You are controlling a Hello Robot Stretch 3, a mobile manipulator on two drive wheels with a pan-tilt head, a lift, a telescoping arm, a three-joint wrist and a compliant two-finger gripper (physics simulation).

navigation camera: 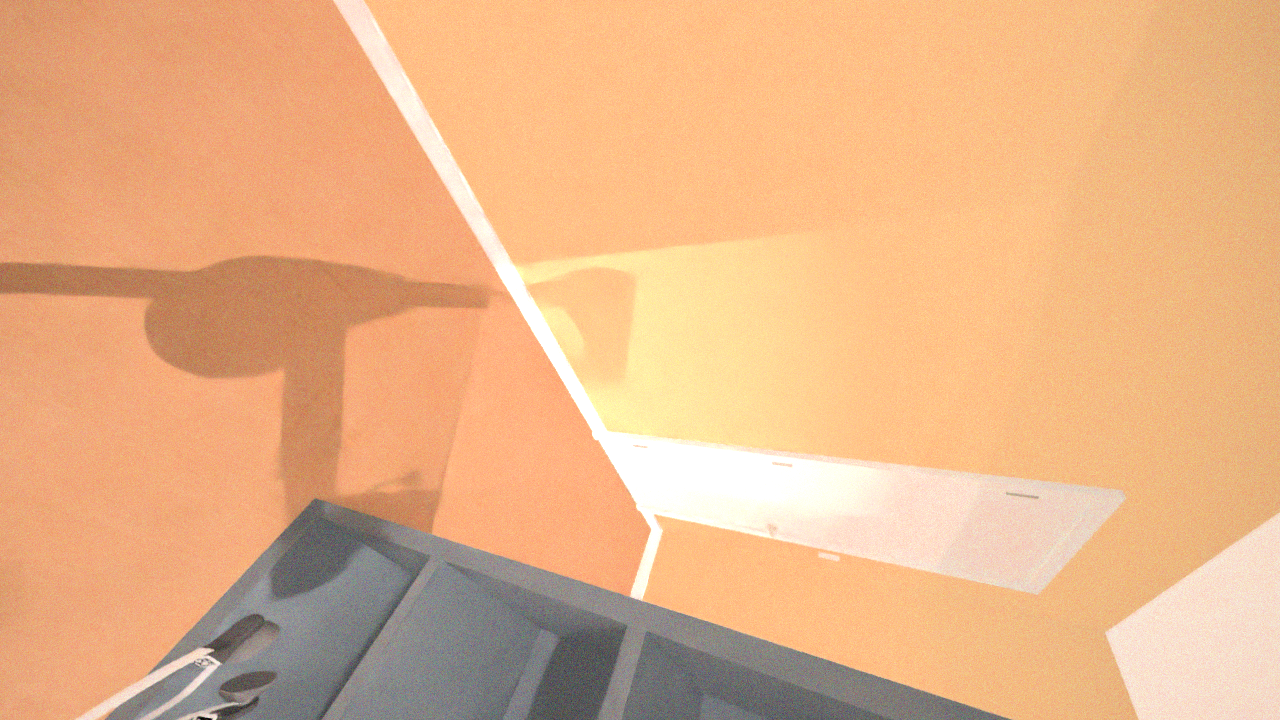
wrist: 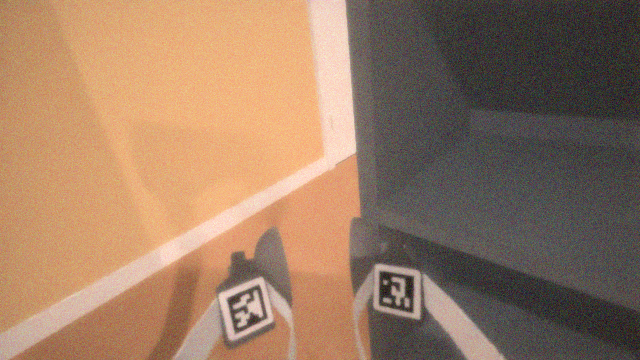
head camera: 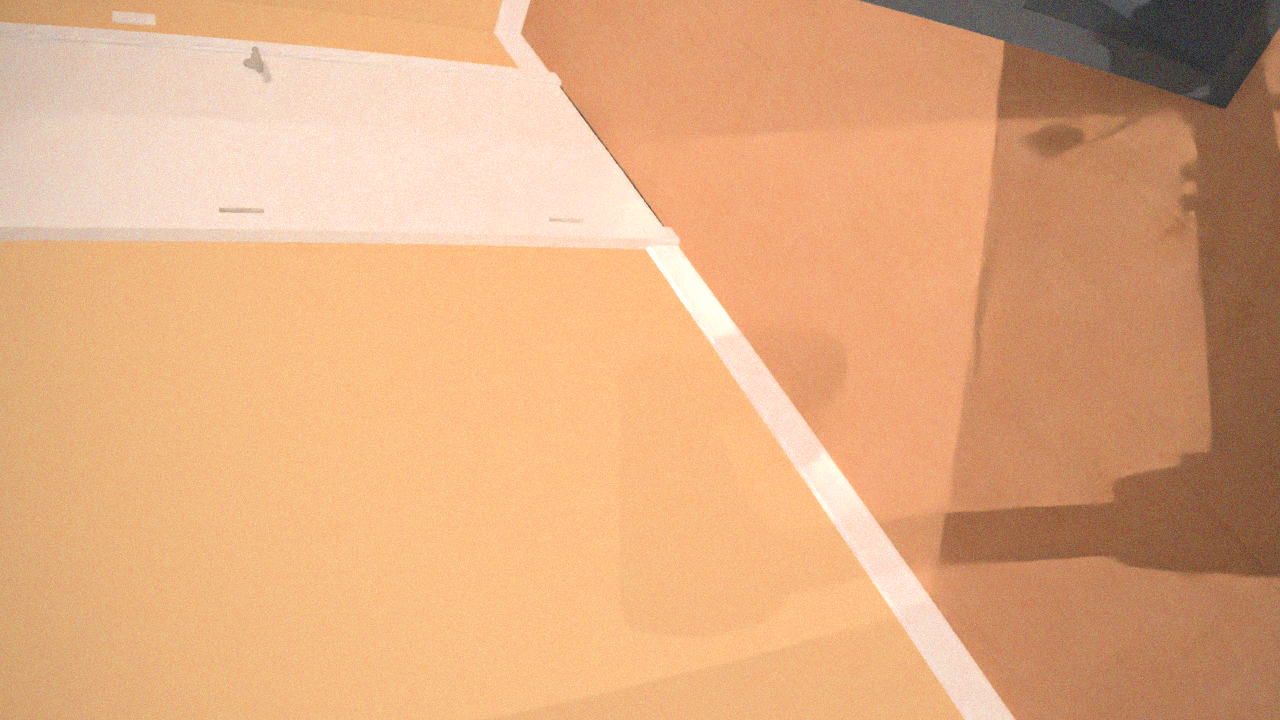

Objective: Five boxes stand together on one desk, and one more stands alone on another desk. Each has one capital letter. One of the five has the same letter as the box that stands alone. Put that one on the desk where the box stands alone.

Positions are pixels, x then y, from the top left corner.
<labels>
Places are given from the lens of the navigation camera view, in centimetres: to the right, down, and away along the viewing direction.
white door point(navigation camera: 1016, 533): 156, 72, 166
</labels>
